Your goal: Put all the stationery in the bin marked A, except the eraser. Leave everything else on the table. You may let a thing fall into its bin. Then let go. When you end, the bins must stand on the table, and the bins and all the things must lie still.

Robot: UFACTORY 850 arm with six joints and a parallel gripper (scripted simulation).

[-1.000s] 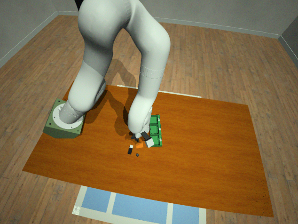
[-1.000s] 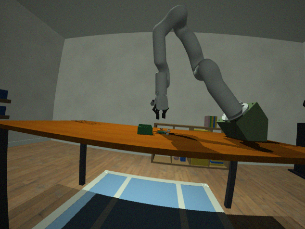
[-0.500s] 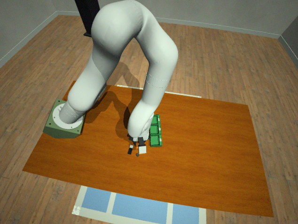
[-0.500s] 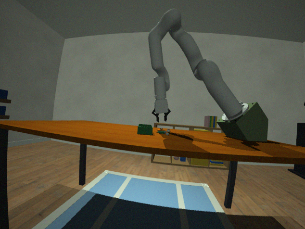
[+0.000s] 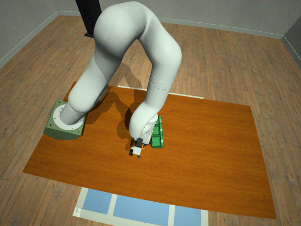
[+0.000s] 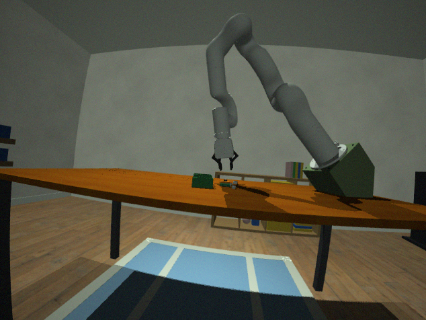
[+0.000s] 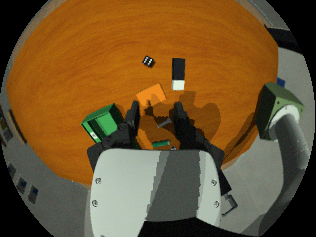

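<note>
The orange pad lies 9 cm below my hand. Also, from my hand: white bolt 9 cm below, 6 cm to the left, 5 cm behind; then green cylinder 14 cm to the left, 8 cm below, 4 cm behind; then eraser 9 cm below, 5 cm to the right, 5 cm behind.
</note>
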